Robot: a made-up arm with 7 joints. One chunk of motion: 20 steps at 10 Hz.
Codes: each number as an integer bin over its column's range. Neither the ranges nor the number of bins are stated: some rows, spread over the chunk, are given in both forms.
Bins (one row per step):
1: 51 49 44 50 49 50 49
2: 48 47 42 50 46 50 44
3: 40 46 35 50 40 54 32
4: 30 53 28 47 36 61 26
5: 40 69 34 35 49 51 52
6: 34 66 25 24 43 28 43
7: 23 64 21 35 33 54 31
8: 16 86 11 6 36 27 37
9: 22 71 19 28 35 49 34
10: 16 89 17 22 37 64 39
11: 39 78 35 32 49 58 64
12: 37 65 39 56 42 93 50
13: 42 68 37 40 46 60 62
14: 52 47 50 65 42 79 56
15: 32 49 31 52 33 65 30
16: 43 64 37 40 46 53 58
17: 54 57 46 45 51 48 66
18: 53 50 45 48 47 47 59
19: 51 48 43 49 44 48 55
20: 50 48 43 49 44 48 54
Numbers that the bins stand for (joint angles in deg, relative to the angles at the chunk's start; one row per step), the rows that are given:
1: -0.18 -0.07 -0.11 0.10 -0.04 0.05 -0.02
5: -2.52 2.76 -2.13 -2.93 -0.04 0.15 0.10
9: -6.33 3.04 -5.16 -4.34 -1.17 -0.05 -0.63
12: -3.15 2.19 -1.12 1.31 -0.61 4.39 0.02
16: -1.88 2.05 -1.53 -1.92 -0.28 0.35 0.34
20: -0.39 -0.21 -0.31 -0.10 -0.44 -0.15 0.18
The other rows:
2: -0.82 -0.35 -0.52 0.10 -0.28 0.05 -0.22
3: -2.52 -0.49 -1.93 0.10 -0.77 0.45 -0.71
4: -4.64 0.49 -3.34 -0.51 -1.09 1.16 -0.95
6: -3.79 2.33 -3.95 -5.15 -0.53 -2.17 -0.26
7: -6.12 2.05 -4.76 -2.93 -1.33 0.45 -0.75
8: -7.61 5.16 -6.78 -8.79 -1.09 -2.27 -0.51
10: -7.61 5.59 -5.57 -5.56 -1.01 1.46 -0.42
11: -2.73 4.03 -1.93 -3.54 -0.04 0.86 0.59
13: -2.09 2.62 -1.53 -1.92 -0.28 1.06 0.51
14: 0.03 -0.35 1.10 3.13 -0.61 2.98 0.26
15: -4.21 -0.07 -2.74 0.51 -1.33 1.57 -0.79
17: 0.45 1.06 0.29 -0.91 0.12 -0.15 0.67
18: 0.24 0.07 0.09 -0.30 -0.20 -0.25 0.38
19: -0.18 -0.21 -0.31 -0.10 -0.44 -0.15 0.22

